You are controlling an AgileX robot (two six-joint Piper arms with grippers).
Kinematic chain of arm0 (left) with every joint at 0, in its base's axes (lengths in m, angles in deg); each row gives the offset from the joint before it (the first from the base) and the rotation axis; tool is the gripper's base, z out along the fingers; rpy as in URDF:
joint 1: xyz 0 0 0.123 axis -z
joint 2: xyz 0 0 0 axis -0.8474 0.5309 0
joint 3: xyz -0.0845 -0.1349 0.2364 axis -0.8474 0.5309 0
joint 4: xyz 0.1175 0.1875 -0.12 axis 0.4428 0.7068 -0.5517
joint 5: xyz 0 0 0 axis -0.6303 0.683 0.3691
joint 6: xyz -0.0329 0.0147 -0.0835 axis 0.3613 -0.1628 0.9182
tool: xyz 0 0 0 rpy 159.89 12.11 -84.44
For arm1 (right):
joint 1: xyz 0 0 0.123 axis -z
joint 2: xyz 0 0 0 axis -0.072 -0.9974 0
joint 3: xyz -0.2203 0.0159 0.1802 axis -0.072 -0.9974 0
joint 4: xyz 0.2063 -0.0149 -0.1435 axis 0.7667 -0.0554 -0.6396
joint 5: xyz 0 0 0 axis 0.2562 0.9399 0.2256
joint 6: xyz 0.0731 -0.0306 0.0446 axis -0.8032 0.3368 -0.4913
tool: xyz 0 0 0 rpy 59.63 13.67 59.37
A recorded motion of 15 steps. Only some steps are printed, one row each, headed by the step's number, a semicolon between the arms.
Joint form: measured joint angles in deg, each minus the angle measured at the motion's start. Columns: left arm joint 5, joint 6, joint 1, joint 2, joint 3, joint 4; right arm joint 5, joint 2, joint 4, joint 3, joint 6, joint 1.
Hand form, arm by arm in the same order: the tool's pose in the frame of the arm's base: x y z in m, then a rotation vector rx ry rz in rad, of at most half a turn. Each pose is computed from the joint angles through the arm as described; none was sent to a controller.
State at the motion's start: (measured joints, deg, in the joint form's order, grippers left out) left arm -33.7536 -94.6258 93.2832 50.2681 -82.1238 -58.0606; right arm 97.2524 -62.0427 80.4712 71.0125 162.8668 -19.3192
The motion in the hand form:
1: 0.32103 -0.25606 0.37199 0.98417 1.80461 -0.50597; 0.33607 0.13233 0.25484 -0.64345 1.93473 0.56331
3: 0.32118 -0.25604 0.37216 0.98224 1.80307 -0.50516; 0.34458 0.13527 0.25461 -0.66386 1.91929 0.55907
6: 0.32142 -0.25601 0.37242 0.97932 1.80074 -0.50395; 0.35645 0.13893 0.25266 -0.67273 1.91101 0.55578
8: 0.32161 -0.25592 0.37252 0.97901 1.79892 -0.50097; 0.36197 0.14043 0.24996 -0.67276 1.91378 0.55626
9: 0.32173 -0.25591 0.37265 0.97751 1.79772 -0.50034; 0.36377 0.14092 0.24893 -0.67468 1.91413 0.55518
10: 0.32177 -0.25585 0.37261 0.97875 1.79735 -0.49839; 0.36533 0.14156 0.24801 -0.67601 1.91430 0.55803
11: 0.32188 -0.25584 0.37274 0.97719 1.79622 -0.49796; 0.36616 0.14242 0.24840 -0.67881 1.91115 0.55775
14: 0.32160 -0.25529 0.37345 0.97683 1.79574 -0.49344; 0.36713 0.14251 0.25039 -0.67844 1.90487 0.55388
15: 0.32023 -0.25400 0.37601 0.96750 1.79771 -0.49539; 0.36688 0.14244 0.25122 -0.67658 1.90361 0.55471
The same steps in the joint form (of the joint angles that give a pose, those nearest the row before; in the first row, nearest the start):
1: -0.08 0.00 0.00 0.00 0.00 0.00; 0.12 -0.81 0.12 0.76 0.56 0.00
3: -0.23 0.00 0.00 0.00 0.00 0.00; 0.55 -2.55 0.10 2.80 1.56 0.00
6: -0.45 0.00 0.00 0.00 0.00 0.00; 0.66 -5.03 0.10 5.51 2.00 -0.04
8: -0.58 0.00 0.00 0.00 0.00 0.13; 0.66 -6.32 0.10 6.63 2.01 -0.04
9: -0.69 0.00 0.00 0.00 0.00 0.13; 0.66 -6.75 0.10 6.99 2.13 -0.04
10: -0.69 0.00 0.00 0.00 0.00 0.24; 0.81 -7.16 0.10 7.33 2.13 -0.04
11: -0.80 0.00 0.00 0.00 0.00 0.23; 0.80 -7.33 0.10 7.62 2.20 -0.13
14: -0.80 0.32 0.00 -0.12 0.00 0.69; 0.68 -7.31 0.10 7.99 2.25 -0.13
15: -0.70 1.27 0.00 -0.53 0.00 1.21; 0.68 -7.19 0.10 7.99 2.14 -0.13

